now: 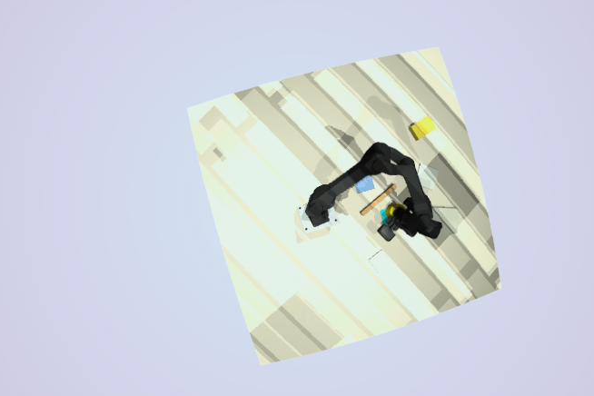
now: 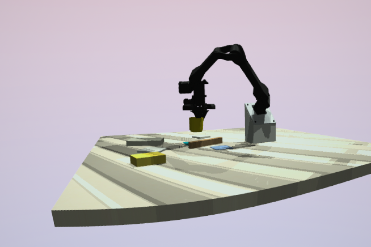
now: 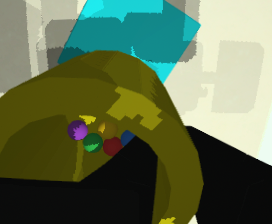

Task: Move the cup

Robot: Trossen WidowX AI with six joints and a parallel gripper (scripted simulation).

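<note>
Now: the cyan pad 30 mm ahead of my gripper tip, 20 mm to the right of it and 110 mm below it. Round my gripper tip: light blue sheet: 30 mm behind, 170 mm to the left, 110 mm below; wooden bar: 80 mm to the left, 90 mm below; yellow cup: 20 mm ahead, 10 mm to the left.
</note>
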